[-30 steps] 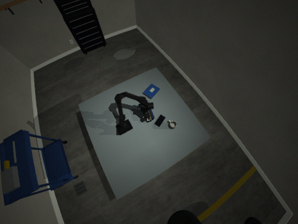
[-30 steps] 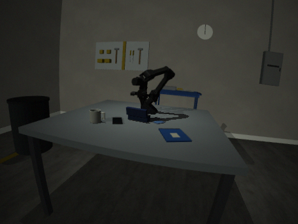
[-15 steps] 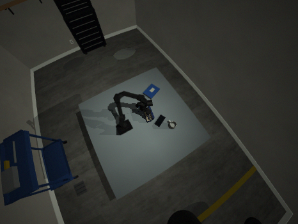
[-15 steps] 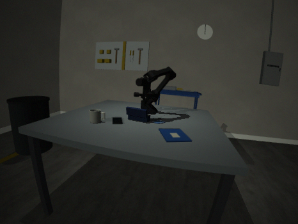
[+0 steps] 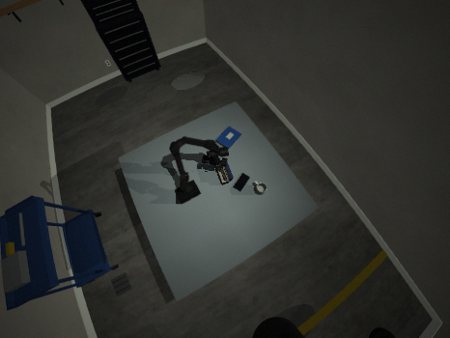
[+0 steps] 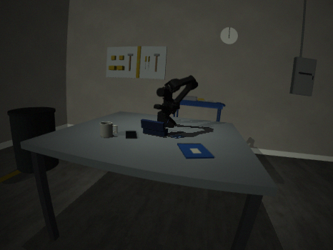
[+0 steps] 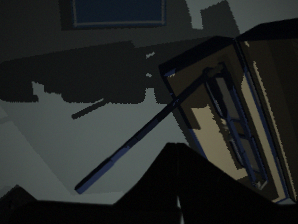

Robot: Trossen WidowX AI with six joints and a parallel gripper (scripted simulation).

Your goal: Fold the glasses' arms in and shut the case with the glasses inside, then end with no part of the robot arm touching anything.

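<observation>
My gripper is now 50 mm short of the blue glasses case, 70 mm to the left of it and 100 mm above it. From my hand the other things lie so: blue card 30 mm ahead, 90 mm to the left, 140 mm below; white mug 210 mm ahead, 340 mm to the right, 100 mm below.
</observation>
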